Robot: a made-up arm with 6 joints. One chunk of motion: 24 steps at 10 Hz.
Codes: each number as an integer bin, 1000 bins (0 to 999) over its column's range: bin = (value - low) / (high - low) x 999, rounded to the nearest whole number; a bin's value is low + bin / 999 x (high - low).
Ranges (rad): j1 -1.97..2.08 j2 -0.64..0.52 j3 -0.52..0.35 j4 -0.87..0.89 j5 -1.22..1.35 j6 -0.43..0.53
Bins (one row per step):
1: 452 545 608 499 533 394
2: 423 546 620 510 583 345
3: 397 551 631 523 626 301
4: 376 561 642 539 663 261
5: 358 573 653 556 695 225
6: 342 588 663 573 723 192
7: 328 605 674 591 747 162
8: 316 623 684 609 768 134
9: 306 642 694 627 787 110
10: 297 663 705 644 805 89
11: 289 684 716 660 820 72
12: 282 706 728 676 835 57
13: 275 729 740 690 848 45
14: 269 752 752 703 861 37
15: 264 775 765 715 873 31
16: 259 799 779 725 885 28
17: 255 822 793 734 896 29
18: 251 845 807 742 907 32
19: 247 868 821 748 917 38
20: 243 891 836 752 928 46
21: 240 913 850 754 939 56
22: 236 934 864 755 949 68
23: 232 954 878 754 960 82
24: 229 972 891 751 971 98
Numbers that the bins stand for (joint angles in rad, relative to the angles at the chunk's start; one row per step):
1: -0.1376 -0.0072 0.0095 0.0091 0.1512 -0.0514
2: -0.2551 -0.0060 0.0199 0.0285 0.2798 -0.0985
3: -0.3605 -0.0002 0.0295 0.0514 0.3904 -0.1408
4: -0.4457 0.0114 0.0391 0.0796 0.4856 -0.1792
5: -0.5186 0.0253 0.0487 0.1095 0.5679 -0.2138
6: -0.5835 0.0428 0.0574 0.1395 0.6400 -0.2455
7: -0.6403 0.0625 0.0670 0.1712 0.7017 -0.2743
8: -0.6889 0.0834 0.0757 0.2029 0.7557 -0.3012
9: -0.7295 0.1055 0.0844 0.2346 0.8046 -0.3243
10: -0.7659 0.1298 0.0940 0.2646 0.8509 -0.3445
11: -0.7984 0.1542 0.1035 0.2928 0.8895 -0.3608
12: -0.8268 0.1798 0.1140 0.3210 0.9281 -0.3752
13: -0.8551 0.2065 0.1244 0.3456 0.9615 -0.3868
14: -0.8795 0.2332 0.1349 0.3685 0.9950 -0.3944
15: -0.8997 0.2599 0.1462 0.3897 1.0259 -0.4002
16: -0.9200 0.2878 0.1584 0.4073 1.0567 -0.4031
17: -0.9362 0.3145 0.1706 0.4231 1.0850 -0.4021
18: -0.9524 0.3412 0.1828 0.4372 1.1133 -0.3992
19: -0.9686 0.3679 0.1950 0.4478 1.1390 -0.3935
20: -0.9849 0.3946 0.2080 0.4548 1.1673 -0.3858
21: -0.9970 0.4201 0.2202 0.4584 1.1956 -0.3762
22: -1.0132 0.4445 0.2324 0.4601 1.2214 -0.3647
23: -1.0295 0.4677 0.2446 0.4584 1.2497 -0.3512
24: -1.0416 0.4886 0.2559 0.4531 1.2780 -0.3358

